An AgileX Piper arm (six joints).
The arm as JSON. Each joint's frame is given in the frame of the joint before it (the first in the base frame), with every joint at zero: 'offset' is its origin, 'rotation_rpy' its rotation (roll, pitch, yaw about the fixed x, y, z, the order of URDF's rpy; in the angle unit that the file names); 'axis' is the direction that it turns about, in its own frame. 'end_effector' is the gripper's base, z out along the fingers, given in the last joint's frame.
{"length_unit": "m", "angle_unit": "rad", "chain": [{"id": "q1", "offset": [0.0, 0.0, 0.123], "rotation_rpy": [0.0, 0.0, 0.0], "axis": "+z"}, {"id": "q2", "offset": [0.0, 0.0, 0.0], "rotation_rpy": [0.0, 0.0, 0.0], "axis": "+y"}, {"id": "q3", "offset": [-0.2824, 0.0, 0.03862], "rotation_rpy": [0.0, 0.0, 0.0], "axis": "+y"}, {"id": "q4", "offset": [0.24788, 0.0, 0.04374], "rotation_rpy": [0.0, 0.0, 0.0], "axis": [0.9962, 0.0, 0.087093]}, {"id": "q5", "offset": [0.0, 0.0, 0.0], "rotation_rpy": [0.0, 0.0, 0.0], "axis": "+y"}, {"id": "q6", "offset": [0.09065, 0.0, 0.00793], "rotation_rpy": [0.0, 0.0, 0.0], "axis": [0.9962, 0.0, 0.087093]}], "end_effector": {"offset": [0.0, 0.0, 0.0], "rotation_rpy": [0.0, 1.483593, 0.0]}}
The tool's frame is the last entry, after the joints.
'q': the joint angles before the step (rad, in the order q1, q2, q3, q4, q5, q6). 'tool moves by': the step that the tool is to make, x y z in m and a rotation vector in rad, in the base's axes. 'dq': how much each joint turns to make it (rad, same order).
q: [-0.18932 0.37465 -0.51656 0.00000 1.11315 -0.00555]
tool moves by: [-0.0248 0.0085 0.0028 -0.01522 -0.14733 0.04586]
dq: [0.00073 -0.16919 0.00791 0.04459 0.01456 -0.04304]
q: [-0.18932 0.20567 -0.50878 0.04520 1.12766 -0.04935]
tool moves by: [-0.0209 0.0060 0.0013 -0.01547 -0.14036 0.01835]
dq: [-0.00027 -0.14296 0.00110 0.02382 0.00176 -0.01281]
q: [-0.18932 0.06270 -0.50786 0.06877 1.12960 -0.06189]
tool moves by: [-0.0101 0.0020 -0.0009 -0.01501 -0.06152 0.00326]
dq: [0.00037 -0.06775 0.00115 0.00070 0.00363 -0.00431]
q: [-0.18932 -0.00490 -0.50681 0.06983 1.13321 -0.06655]
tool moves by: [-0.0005 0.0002 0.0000 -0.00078 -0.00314 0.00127]
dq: [-0.00012 -0.00326 -0.00018 0.00122 0.00030 -0.00136]
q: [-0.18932 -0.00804 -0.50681 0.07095 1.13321 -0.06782]
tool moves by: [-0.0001 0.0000 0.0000 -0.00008 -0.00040 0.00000]
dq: [0.00021 -0.00053 -0.00008 -0.00021 0.00019 0.00020]
